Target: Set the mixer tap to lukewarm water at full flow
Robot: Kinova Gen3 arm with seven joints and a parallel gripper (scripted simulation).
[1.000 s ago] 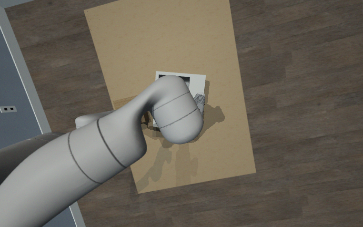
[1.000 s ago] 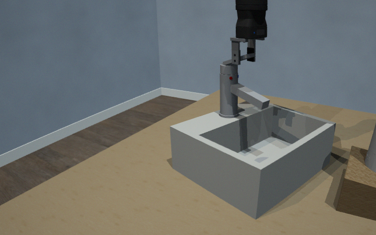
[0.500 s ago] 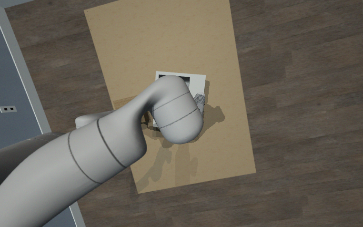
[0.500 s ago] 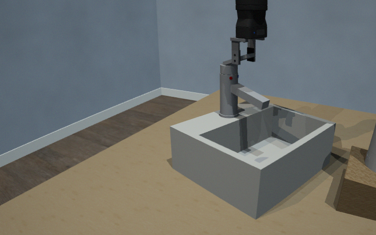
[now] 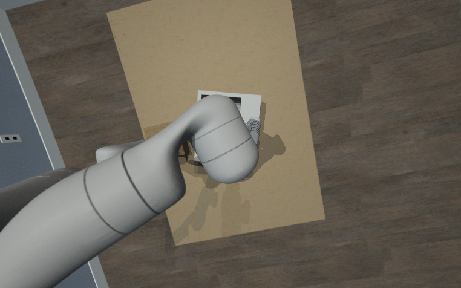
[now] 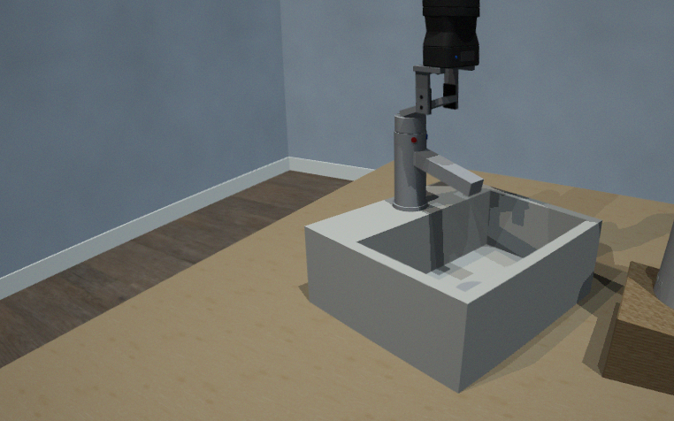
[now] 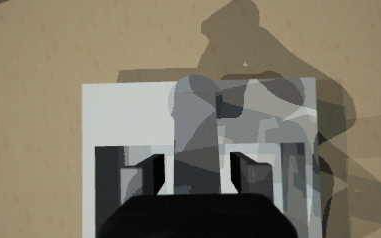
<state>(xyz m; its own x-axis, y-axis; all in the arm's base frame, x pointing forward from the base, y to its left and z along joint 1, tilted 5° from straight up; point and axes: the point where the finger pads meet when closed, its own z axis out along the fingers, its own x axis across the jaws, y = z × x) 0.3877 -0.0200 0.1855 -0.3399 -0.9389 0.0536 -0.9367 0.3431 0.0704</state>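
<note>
The flat lever lies 20 mm ahead of my hand, 10 mm to the right of it and 10 mm below it. From my hand the other things lie so: grey square sink 60 mm behind, 20 mm to the left, 260 mm below; grey mixer tap 30 mm ahead, 10 mm to the right, 60 mm below.
</note>
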